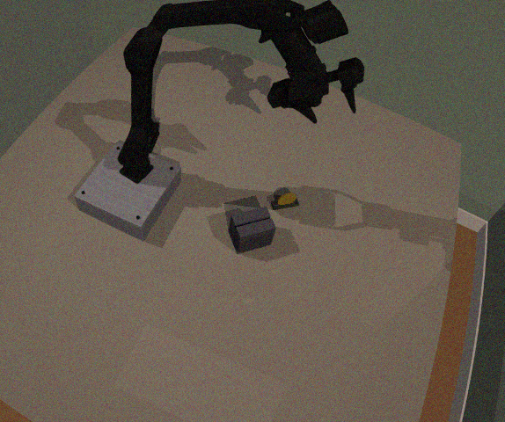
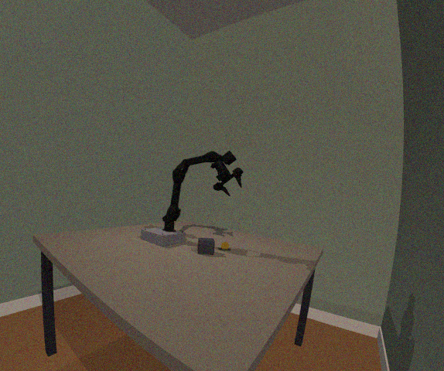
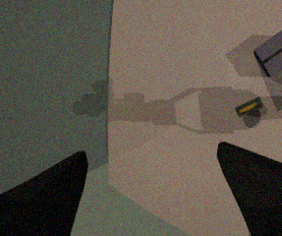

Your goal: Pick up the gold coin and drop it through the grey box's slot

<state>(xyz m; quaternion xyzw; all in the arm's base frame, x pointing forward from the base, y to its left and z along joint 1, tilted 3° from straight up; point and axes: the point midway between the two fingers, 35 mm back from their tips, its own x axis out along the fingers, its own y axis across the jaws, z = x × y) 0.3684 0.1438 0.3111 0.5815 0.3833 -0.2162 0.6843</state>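
Right now my gripper tip is 32 cm above the gold coin, 5 cm past it and 1 cm to the right of it.
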